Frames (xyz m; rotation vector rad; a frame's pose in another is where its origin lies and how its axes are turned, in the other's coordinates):
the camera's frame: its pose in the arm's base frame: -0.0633 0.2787 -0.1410 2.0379 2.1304 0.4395
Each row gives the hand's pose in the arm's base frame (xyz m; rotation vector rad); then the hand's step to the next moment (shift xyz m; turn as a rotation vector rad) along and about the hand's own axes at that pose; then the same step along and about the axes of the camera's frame.
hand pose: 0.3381 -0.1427 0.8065 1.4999 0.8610 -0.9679
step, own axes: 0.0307 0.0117 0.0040 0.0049 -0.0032 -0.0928
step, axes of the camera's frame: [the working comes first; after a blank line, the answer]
step, axes of the arm's base frame: 0.0225 -0.0052 -0.0237 0.0101 0.0924 0.0003

-0.0085 0.0136 0.0290 0.0914 0.0123 0.0121
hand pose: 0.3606 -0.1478 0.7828 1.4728 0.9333 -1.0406
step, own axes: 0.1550 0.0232 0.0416 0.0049 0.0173 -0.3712
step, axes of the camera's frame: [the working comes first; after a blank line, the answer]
step, axes of the arm's base frame: 0.0656 -0.0410 -0.1425 0.0641 0.3652 0.0247

-0.0568 0.0155 0.1511 0.3616 0.0788 0.0334
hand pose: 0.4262 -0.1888 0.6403 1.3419 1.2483 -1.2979
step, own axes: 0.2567 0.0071 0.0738 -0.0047 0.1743 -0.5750
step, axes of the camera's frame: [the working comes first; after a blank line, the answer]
step, axes of the arm's base frame: -0.0138 -0.0511 -0.2619 0.2460 0.5465 0.0423

-0.0725 -0.0981 0.2377 0.5329 0.2618 0.0922
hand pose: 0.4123 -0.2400 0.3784 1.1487 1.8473 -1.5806
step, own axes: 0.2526 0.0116 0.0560 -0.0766 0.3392 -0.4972
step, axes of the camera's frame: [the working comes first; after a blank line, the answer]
step, axes of the arm's base frame: -0.1400 0.0224 -0.2167 0.4064 0.4503 -0.0164

0.0118 -0.2012 0.1627 0.4228 0.3923 0.1884
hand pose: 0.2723 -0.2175 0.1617 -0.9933 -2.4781 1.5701
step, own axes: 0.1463 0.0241 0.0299 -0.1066 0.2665 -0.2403
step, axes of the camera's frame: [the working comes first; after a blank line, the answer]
step, axes of the arm's base frame: -0.1150 0.0613 -0.0767 0.3019 0.2091 -0.0724

0.0611 -0.1317 0.0424 0.1842 0.2688 0.1843
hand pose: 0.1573 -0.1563 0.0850 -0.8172 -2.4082 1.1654
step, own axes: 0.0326 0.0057 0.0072 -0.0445 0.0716 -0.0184
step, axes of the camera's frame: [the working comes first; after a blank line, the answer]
step, axes of the arm's base frame: -0.0271 0.0190 -0.0071 0.0691 0.0186 -0.0482

0.0199 -0.0274 0.0001 0.0104 0.0506 0.0691
